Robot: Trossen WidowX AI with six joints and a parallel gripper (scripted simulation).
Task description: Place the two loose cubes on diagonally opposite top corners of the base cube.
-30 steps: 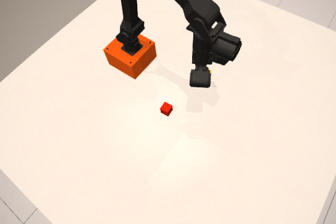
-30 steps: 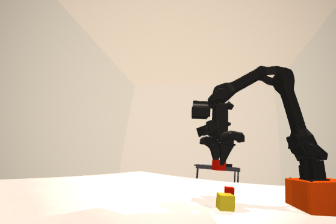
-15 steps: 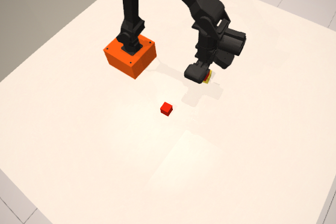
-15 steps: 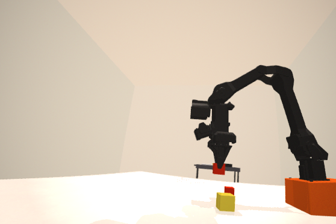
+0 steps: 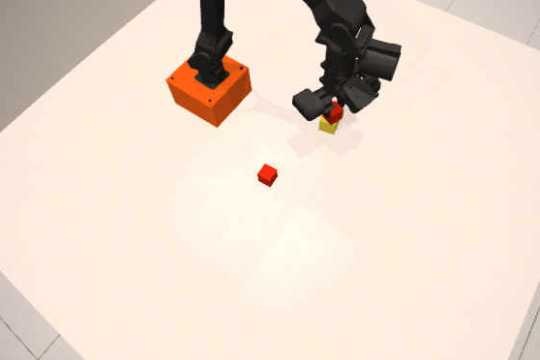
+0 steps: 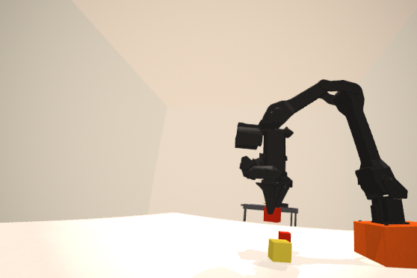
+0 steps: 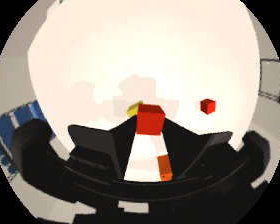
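Right now the yellow cube is 80 mm below my gripper tip, 20 mm to the left of it and 20 mm behind it.
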